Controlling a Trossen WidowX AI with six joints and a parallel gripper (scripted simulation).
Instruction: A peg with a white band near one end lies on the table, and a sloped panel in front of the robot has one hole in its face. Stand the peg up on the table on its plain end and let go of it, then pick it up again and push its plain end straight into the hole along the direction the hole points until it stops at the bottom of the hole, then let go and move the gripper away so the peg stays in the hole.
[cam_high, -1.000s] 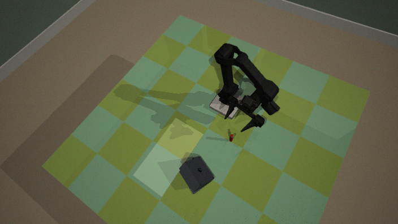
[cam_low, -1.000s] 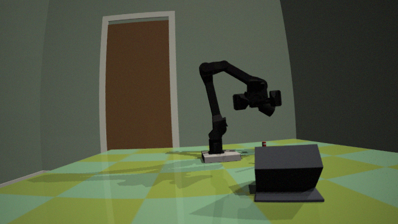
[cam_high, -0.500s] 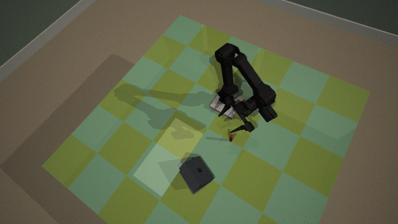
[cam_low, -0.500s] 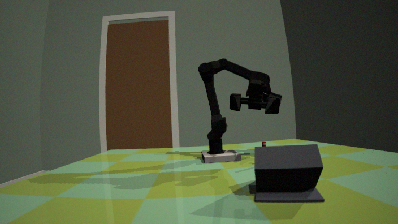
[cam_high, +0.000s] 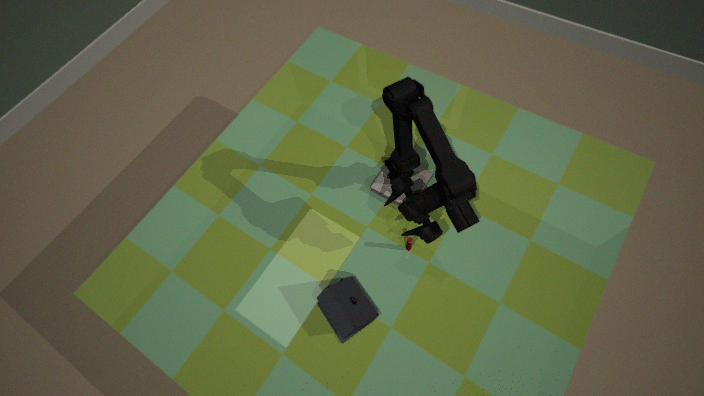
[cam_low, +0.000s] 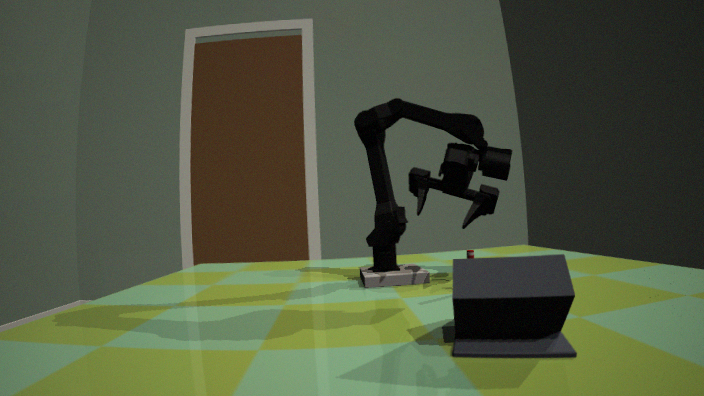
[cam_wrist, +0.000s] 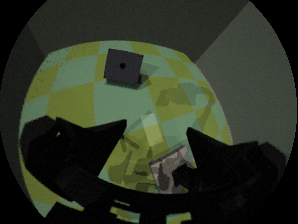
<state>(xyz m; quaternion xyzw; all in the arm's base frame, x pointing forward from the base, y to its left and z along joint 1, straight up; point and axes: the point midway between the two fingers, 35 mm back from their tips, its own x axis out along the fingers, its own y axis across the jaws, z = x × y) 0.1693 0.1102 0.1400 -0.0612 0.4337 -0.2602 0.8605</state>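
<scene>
Now: the red peg 8 cm below my gripper tip and 6 cm to the left of it. From my gripper tip the other things lie so: dark sloped panel: 25 cm ahead, 10 cm below, 1 cm to the left.
</scene>
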